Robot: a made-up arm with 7 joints. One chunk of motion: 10 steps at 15 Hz.
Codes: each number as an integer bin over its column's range. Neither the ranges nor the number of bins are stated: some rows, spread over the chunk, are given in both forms.
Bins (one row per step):
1: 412 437 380 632 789 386 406
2: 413 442 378 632 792 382 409
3: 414 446 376 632 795 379 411
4: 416 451 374 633 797 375 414
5: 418 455 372 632 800 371 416
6: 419 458 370 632 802 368 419
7: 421 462 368 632 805 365 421
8: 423 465 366 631 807 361 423
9: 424 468 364 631 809 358 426
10: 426 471 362 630 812 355 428
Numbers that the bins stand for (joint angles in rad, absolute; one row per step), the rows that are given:
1: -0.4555 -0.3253 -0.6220 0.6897 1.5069 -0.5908 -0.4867
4: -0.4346 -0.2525 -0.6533 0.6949 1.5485 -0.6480 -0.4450
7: -0.4086 -0.1952 -0.6845 0.6897 1.5902 -0.7001 -0.4086
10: -0.3826 -0.1483 -0.7157 0.6793 1.6266 -0.7522 -0.3722
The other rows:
2: -0.4503 -0.2993 -0.6324 0.6897 1.5225 -0.6116 -0.4711
3: -0.4450 -0.2785 -0.6428 0.6897 1.5381 -0.6272 -0.4607
5: -0.4242 -0.2316 -0.6637 0.6897 1.5642 -0.6689 -0.4346
6: -0.4190 -0.2160 -0.6741 0.6897 1.5746 -0.6845 -0.4190
8: -0.3982 -0.1796 -0.6949 0.6845 1.6006 -0.7209 -0.3982
9: -0.3930 -0.1640 -0.7053 0.6845 1.6110 -0.7365 -0.3826

